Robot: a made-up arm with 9 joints. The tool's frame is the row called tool. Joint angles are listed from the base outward. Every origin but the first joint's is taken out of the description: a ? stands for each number. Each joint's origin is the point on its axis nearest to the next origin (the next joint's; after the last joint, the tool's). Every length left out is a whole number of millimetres.
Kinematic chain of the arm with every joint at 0, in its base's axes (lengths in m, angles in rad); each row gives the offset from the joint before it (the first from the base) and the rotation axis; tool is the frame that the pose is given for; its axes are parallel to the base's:
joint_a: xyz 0 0 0.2 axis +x
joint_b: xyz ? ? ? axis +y
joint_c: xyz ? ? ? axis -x
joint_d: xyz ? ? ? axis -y
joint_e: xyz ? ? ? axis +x
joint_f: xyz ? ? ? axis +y
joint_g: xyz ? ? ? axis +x
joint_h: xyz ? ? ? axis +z
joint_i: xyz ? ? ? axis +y
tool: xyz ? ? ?
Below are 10 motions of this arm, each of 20 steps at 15 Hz.
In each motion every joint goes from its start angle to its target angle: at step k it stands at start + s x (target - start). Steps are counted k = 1, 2, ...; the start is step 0. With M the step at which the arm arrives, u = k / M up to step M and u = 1 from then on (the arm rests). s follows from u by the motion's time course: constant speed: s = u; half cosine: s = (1 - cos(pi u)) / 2; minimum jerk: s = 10 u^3 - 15 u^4 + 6 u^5.
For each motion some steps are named. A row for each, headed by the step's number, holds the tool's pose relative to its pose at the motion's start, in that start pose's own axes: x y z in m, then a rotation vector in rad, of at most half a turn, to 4 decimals.
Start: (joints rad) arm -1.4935 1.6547 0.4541 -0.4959 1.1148 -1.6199 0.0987 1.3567 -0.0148
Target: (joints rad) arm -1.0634 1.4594 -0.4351 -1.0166 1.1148 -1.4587 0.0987 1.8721 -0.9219
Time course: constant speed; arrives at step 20
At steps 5, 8, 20:
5: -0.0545 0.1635 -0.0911 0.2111 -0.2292 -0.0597
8: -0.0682 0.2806 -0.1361 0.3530 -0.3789 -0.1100
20: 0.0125 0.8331 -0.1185 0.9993 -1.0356 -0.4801

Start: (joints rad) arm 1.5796 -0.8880 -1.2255 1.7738 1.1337 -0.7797 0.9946 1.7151 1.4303
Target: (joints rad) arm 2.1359 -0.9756 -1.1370 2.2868 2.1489 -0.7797 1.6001 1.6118 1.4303
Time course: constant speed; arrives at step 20
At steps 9, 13, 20:
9: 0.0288 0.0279 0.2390 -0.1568 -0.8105 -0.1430
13: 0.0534 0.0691 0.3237 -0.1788 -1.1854 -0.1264
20: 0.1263 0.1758 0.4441 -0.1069 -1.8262 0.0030

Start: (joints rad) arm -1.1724 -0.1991 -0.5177 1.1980 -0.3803 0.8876 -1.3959 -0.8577 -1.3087
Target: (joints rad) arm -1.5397 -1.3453 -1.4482 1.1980 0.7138 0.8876 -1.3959 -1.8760 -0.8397
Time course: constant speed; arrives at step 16
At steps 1, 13, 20:
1: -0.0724 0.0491 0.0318 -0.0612 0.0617 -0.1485
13: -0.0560 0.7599 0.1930 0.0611 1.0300 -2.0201
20: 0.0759 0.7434 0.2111 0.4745 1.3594 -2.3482

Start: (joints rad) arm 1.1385 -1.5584 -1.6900 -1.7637 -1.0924 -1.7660 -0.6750 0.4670 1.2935
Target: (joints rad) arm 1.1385 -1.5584 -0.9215 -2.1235 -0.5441 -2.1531 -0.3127 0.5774 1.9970
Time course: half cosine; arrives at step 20
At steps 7, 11, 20:
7: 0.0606 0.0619 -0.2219 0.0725 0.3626 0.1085
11: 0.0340 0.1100 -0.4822 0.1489 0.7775 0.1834
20: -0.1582 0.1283 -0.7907 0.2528 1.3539 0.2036

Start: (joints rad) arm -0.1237 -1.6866 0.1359 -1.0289 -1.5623 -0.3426 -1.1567 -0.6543 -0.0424
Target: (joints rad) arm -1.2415 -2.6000 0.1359 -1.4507 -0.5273 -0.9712 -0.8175 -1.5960 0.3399
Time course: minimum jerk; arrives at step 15
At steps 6, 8, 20:
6: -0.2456 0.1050 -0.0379 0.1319 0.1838 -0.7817
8: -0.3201 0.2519 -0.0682 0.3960 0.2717 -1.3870
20: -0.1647 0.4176 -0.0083 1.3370 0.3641 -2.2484

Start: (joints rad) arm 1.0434 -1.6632 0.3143 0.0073 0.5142 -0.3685 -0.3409 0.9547 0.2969
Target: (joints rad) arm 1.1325 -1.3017 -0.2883 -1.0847 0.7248 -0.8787 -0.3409 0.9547 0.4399
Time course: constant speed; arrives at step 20
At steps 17, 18, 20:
17: -0.2953 0.8199 -0.4593 1.0370 0.4493 -0.1637
18: -0.3156 0.8789 -0.4447 1.0933 0.4850 -0.1645
20: -0.3556 0.9923 -0.4011 1.2036 0.5588 -0.1612

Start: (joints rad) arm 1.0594 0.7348 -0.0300 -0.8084 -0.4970 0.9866 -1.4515 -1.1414 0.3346
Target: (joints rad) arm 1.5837 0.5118 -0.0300 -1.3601 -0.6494 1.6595 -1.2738 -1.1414 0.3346
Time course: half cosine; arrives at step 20
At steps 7, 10, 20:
7: -0.0075 0.0162 0.1022 -0.1019 -0.1183 0.1719
10: -0.0346 0.0294 0.1899 -0.2192 -0.2098 0.2893
20: -0.1594 0.0563 0.3679 -0.5638 -0.3710 0.4473

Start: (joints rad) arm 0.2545 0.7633 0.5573 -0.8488 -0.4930 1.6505 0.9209 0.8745 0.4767
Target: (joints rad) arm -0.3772 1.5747 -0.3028 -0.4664 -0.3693 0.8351 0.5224 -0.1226 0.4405
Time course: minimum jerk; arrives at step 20
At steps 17, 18, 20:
17: -0.0129 0.0373 -0.0922 -0.0340 0.3578 -0.1995
18: -0.0142 0.0420 -0.0968 -0.0227 0.3569 -0.1979
20: -0.0149 0.0442 -0.0990 -0.0171 0.3563 -0.1971

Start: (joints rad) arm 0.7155 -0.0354 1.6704 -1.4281 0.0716 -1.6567 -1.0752 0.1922 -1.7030
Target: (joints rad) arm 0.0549 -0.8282 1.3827 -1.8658 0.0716 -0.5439 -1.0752 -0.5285 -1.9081
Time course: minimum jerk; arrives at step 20
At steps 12, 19, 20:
12: 0.0899 0.2501 0.1464 0.0549 0.7873 0.1283
19: 0.1046 0.3980 0.1459 -0.0068 1.0613 0.1274
20: 0.1045 0.3986 0.1457 -0.0070 1.0621 0.1273

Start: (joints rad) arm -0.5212 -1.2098 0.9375 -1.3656 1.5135 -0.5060 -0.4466 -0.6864 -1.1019
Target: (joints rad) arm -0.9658 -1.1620 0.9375 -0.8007 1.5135 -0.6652 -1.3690 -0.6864 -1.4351
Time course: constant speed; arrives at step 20
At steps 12, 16, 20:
12: 0.3010 0.2748 -0.1313 0.2811 -0.8419 0.1430
16: 0.3943 0.3603 -0.1169 0.3508 -1.1284 0.1298
20: 0.4768 0.4330 -0.0792 0.4037 -1.4110 0.0864

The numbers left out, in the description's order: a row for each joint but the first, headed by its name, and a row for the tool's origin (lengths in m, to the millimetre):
joint_b: 0 0.198 -0.112
joint_c: -0.333 0 -0.116
joint_d: 0 0.209 -0.105
joint_e: 0.41 0 -0.027
joint_f: 0 -0.161 0.057
joint_g: 0.174 0 -0.035
joint_h: 0 -0.085 -0.195
joint_i: -0.022 -0.343 0
tool: -0.041 0 0.084

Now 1 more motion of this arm.
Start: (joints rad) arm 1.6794 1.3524 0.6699 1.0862 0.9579 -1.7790 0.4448 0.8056 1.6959
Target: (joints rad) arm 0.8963 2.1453 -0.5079 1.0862 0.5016 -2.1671 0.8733 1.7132 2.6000
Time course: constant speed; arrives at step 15
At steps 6, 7, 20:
6: -0.0949 -0.0595 0.1607 -0.6052 0.6485 -0.4823
7: -0.0922 -0.0507 0.1864 -0.7187 0.7688 -0.5717
20: 0.0932 0.0583 0.1640 -1.8086 1.6623 -1.3430

